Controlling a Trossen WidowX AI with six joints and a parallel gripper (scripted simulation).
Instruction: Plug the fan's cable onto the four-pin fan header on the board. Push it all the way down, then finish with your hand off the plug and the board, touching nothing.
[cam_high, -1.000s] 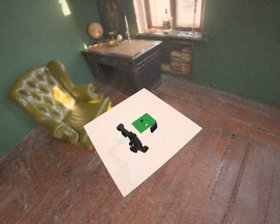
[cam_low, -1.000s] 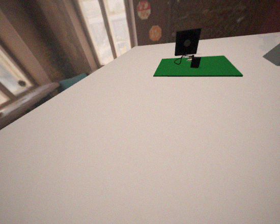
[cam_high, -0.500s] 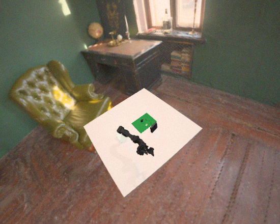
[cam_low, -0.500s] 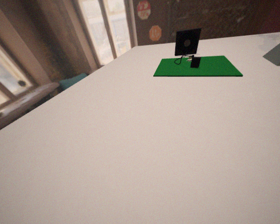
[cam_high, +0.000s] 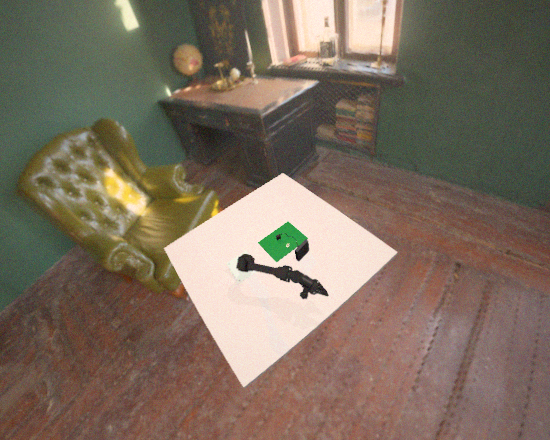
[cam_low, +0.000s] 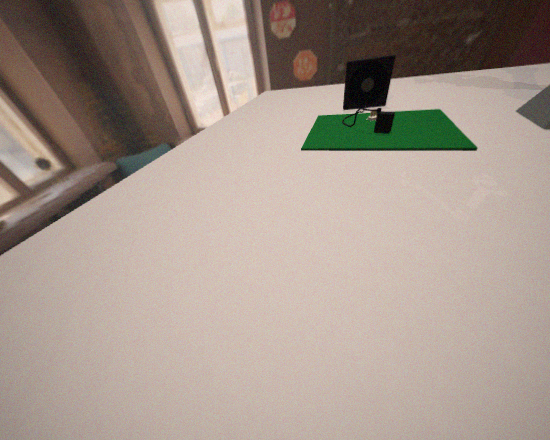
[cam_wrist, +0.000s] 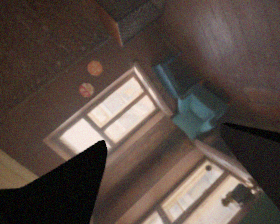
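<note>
The dark fan plug is 68 cm to the left of my gripper tip, 27 cm below it and 15 cm ahead of it. From my gripper tip the other things lie so: black fan: 45 cm to the left, 23 cm below, 18 cm ahead; then fan header: 58 cm to the left, 29 cm below, 16 cm ahead; then green board: 64 cm to the left, 31 cm below, 16 cm ahead.
</note>
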